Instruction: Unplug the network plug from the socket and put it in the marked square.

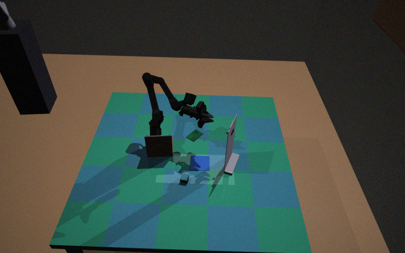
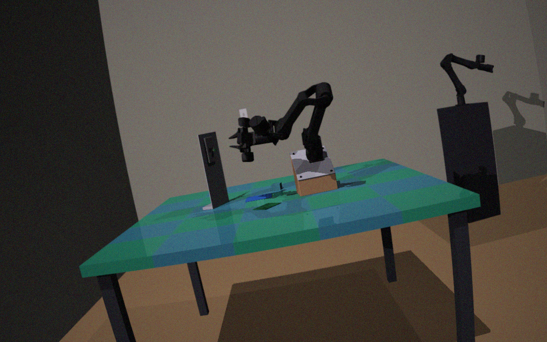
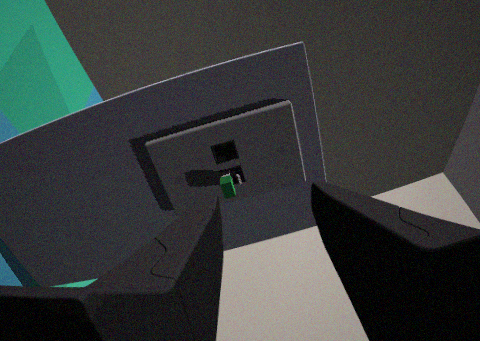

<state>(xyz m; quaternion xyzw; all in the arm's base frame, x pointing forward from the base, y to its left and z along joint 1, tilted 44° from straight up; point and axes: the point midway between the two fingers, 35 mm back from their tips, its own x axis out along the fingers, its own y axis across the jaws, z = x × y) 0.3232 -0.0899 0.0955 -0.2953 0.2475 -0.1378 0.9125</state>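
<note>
The green plug is 8 cm ahead of my gripper tip, 10 cm to the right of it and 2 cm below it. From my gripper tip the other things lie so: dark green patch (10 cm behind, 16 cm to the left, 28 cm below); blue square (8 cm behind, 9 cm to the right, 28 cm below); grey upright panel (10 cm ahead, 10 cm to the right, 12 cm below).
</note>
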